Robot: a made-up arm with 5 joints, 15 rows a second.
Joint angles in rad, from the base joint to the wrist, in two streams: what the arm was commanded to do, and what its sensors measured. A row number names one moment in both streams.
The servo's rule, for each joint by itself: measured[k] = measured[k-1] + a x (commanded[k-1-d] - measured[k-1]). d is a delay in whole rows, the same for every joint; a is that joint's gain. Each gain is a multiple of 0.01, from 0.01 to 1. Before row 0 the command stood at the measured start. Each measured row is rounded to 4 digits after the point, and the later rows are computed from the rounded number. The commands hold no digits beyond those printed.
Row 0, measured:
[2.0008 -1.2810 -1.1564 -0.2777 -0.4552]
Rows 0 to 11, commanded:
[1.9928 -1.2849 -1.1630 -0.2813 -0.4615]
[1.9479 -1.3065 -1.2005 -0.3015 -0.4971]
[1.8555 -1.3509 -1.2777 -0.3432 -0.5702]
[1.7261 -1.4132 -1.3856 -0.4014 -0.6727]
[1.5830 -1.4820 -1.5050 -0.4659 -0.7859]
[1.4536 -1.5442 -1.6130 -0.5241 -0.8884]
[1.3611 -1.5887 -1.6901 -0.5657 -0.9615]
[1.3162 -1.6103 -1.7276 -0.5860 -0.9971]
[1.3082 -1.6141 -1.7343 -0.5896 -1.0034]
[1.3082 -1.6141 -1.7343 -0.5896 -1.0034]
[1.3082 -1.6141 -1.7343 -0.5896 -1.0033]
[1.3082 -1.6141 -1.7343 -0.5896 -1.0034]
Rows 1 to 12, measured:
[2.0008 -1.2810 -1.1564 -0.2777 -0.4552]
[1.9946 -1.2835 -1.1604 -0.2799 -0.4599]
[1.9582 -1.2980 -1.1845 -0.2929 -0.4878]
[1.8781 -1.3313 -1.2404 -0.3231 -0.5496]
[1.7595 -1.3829 -1.3275 -0.3701 -0.6419]
[1.6218 -1.4453 -1.4340 -0.4276 -0.7499]
[1.4906 -1.5076 -1.5414 -0.4855 -0.8538]
[1.3896 -1.5587 -1.6306 -0.5336 -0.9346]
[1.3323 -1.5912 -1.6888 -0.5650 -0.9815]
[1.3135 -1.6056 -1.7161 -0.5798 -0.9979]
[1.3094 -1.6110 -1.7270 -0.5857 -1.0020]
[1.3085 -1.6130 -1.7314 -0.5880 -1.0030]
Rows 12 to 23, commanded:
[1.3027 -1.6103 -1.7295 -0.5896 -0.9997]
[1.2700 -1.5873 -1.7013 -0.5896 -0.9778]
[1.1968 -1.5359 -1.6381 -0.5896 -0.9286]
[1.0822 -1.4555 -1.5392 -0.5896 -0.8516]
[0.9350 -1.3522 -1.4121 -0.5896 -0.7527]
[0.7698 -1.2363 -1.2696 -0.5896 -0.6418]
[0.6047 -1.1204 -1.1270 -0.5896 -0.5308]
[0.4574 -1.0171 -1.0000 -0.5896 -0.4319]
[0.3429 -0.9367 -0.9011 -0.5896 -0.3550]
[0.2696 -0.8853 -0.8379 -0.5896 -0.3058]
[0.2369 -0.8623 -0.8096 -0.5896 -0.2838]
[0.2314 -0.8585 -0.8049 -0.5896 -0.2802]
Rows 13 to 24, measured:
[1.3083 -1.6137 -1.7331 -0.5890 -1.0033]
[1.3039 -1.6116 -1.7309 -0.5894 -1.0006]
[1.2775 -1.5963 -1.7131 -0.5895 -0.9835]
[1.2146 -1.5582 -1.6681 -0.5896 -0.9423]
[1.1113 -1.4935 -1.5908 -0.5896 -0.8743]
[0.9738 -1.4045 -1.4836 -0.5896 -0.7831]
[0.8147 -1.2985 -1.3552 -0.5896 -0.6771]
[0.6509 -1.1863 -1.2183 -0.5896 -0.5674]
[0.5000 -1.0797 -1.0873 -0.5896 -0.4658]
[0.3775 -0.9896 -0.9756 -0.5896 -0.3827]
[0.2933 -0.9239 -0.8930 -0.5896 -0.3250]
[0.2493 -0.8851 -0.8430 -0.5896 -0.2941]

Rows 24 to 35, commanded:
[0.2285 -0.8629 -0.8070 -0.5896 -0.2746]
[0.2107 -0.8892 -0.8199 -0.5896 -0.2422]
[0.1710 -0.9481 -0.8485 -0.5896 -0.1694]
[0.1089 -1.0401 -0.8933 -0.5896 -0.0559]
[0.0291 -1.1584 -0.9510 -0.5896 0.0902]
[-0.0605 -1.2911 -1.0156 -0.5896 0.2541]
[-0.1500 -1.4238 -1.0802 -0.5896 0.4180]
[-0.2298 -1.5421 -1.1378 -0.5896 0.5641]
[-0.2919 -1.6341 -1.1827 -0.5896 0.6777]
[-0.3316 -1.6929 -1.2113 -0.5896 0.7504]
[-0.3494 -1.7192 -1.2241 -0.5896 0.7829]
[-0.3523 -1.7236 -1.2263 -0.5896 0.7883]
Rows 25 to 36, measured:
[0.2353 -0.8683 -0.8201 -0.5896 -0.2837]
[0.2300 -0.8649 -0.8122 -0.5896 -0.2769]
[0.2149 -0.8802 -0.8168 -0.5896 -0.2509]
[0.1807 -0.9230 -0.8358 -0.5896 -0.1898]
[0.1247 -0.9968 -0.8703 -0.5896 -0.0894]
[0.0501 -1.0986 -0.9187 -0.5896 0.0453]
[-0.0362 -1.2199 -0.9768 -0.5896 0.2019]
[-0.1250 -1.3484 -1.0388 -0.5896 0.3640]
[-0.2067 -1.4704 -1.0982 -0.5896 0.5141]
[-0.2732 -1.5735 -1.1489 -0.5896 0.6368]
[-0.3188 -1.6487 -1.1863 -0.5896 0.7220]
[-0.3427 -1.6931 -1.2090 -0.5896 0.7677]

